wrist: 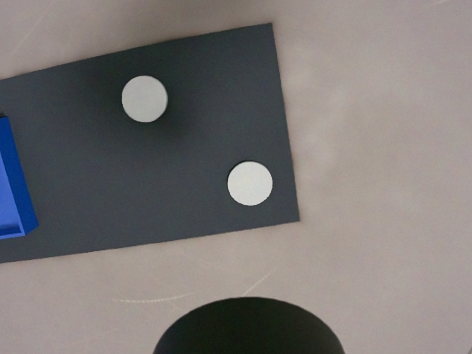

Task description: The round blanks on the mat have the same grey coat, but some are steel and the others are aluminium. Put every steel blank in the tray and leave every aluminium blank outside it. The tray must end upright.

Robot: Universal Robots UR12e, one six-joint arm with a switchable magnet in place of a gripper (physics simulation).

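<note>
Two round blanks with the same pale grey coat lie flat on the dark mat (125, 200). One blank (145, 99) is in the upper middle of the wrist view, with a soft shadow around it. The other blank (250, 183) is near the mat's lower right corner. The blue tray (21, 185) shows in part at the left edge, upright on the mat, with most of its inside out of frame. My magnet (249, 327) is the black round shape at the bottom, above the table. No blank shows at its rim; its underface is hidden. I take it as open.
The beige table (380, 150) surrounds the mat on its top, right and bottom sides. Thin pale scratches mark the table below the mat. The tray's raised wall stands left of both blanks.
</note>
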